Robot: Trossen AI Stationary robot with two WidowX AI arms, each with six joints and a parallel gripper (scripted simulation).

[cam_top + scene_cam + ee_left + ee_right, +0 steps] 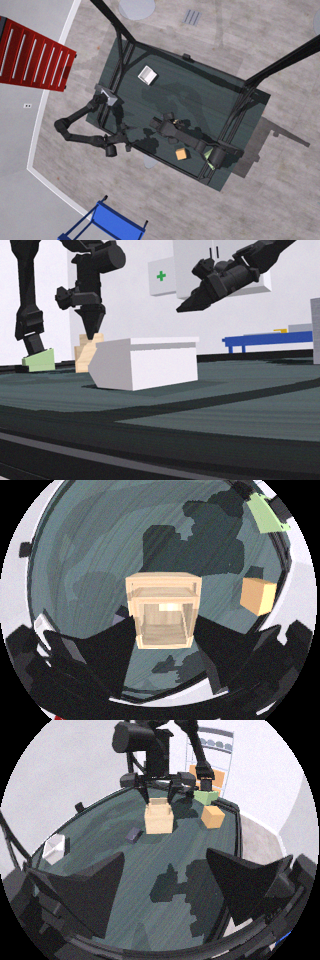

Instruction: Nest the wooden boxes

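The dark purple block lies 20 mm behind my left hand, 90 mm to the right of it and 100 mm below it. Also, from my left hand: orange block (140 mm ahead, 140 mm to the left, 80 mm below); then white bin (230 mm behind, 340 mm to the right, 80 mm below).
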